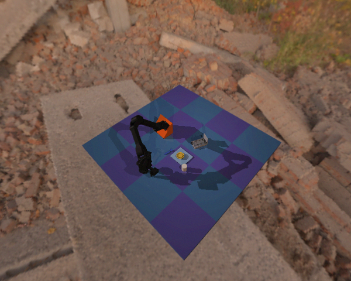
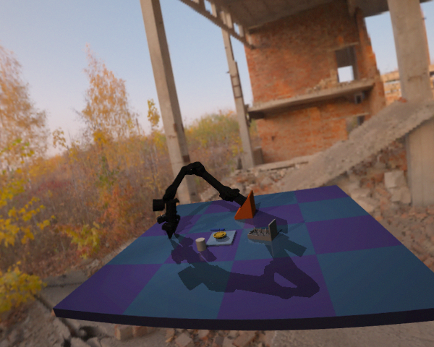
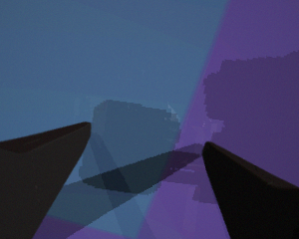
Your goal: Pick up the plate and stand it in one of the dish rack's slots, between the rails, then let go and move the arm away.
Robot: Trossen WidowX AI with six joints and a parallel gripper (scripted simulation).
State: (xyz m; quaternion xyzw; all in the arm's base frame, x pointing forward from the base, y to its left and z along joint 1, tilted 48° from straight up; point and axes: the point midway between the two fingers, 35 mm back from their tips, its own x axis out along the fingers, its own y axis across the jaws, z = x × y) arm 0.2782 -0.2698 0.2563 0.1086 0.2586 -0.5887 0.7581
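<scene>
My gripper tip is now 30 mm short of the yellow plate, 310 mm to the right of it and 20 mm below it. The rest, counted from my gripper tip: white cylinder (150 mm ahead, 260 mm to the left, 20 mm above); grey dish rack (20 mm ahead, 530 mm to the left, 20 mm above); pale blue mat (40 mm ahead, 320 mm to the left).
</scene>
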